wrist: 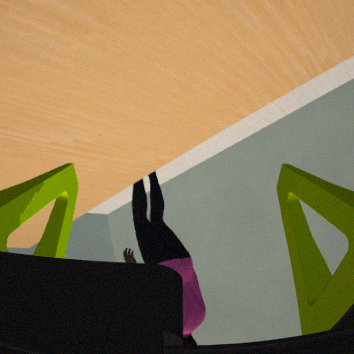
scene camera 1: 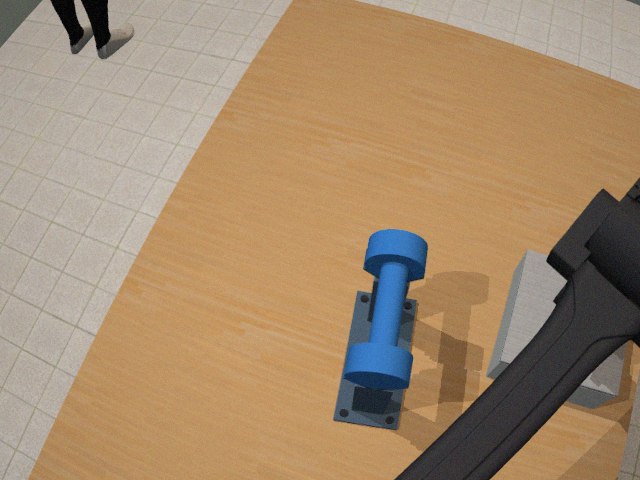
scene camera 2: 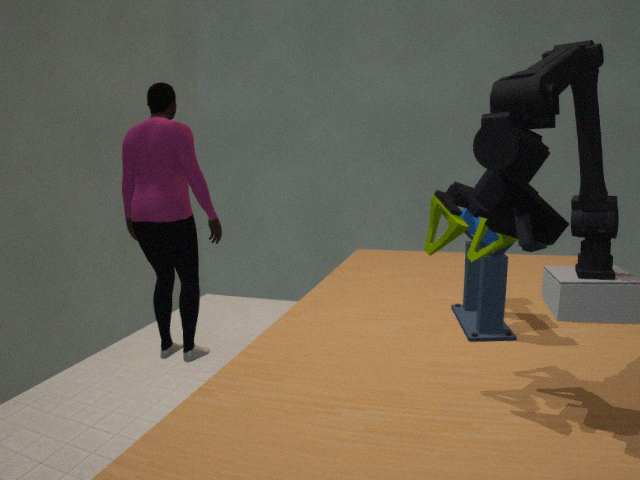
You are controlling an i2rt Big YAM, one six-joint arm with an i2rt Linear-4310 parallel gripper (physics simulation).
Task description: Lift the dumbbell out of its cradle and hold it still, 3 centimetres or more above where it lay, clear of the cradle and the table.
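Frame: origin at the arm's base, x ahead, y left, z up, level; millimetres.
Where they show: gripper, fingertip midpoint: (wrist: 177,174) (scene camera 2: 449,256); arm's base, origin of the base link: (scene camera 2: 594,274).
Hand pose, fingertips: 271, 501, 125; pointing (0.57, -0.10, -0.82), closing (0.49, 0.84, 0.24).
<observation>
Each offset is from my fingertips to the top centre of the thing, as dx, dy, dz. "pt": to the spot under its first point. Level surfaces: height alone.
A blue dumbbell {-14, -335, +47} (scene camera 1: 388,304) (scene camera 2: 484,232) rests along the top of its blue-grey cradle {pt -51, -241, -210} (scene camera 1: 366,419) (scene camera 2: 491,294), with a round head at each end. In scene camera 2 it is partly hidden behind the gripper. My gripper (scene camera 2: 450,256) (wrist: 177,174) has lime-green fingers that stand wide apart, open and empty. In scene camera 2 the fingers overlap the dumbbell at about the height of the cradle's top, on the camera's side of it. The fingers do not show in scene camera 1. The dumbbell does not show in the wrist view.
The cradle's base plate is bolted to the wooden table {dz -217} (scene camera 1: 310,180) (scene camera 2: 310,403) (wrist: 125,75). A grey block (scene camera 1: 532,304) (scene camera 2: 594,299) under the arm's base stands to the right of the cradle. A person in a pink top (scene camera 2: 160,170) (wrist: 192,295) stands beyond the table's edge.
</observation>
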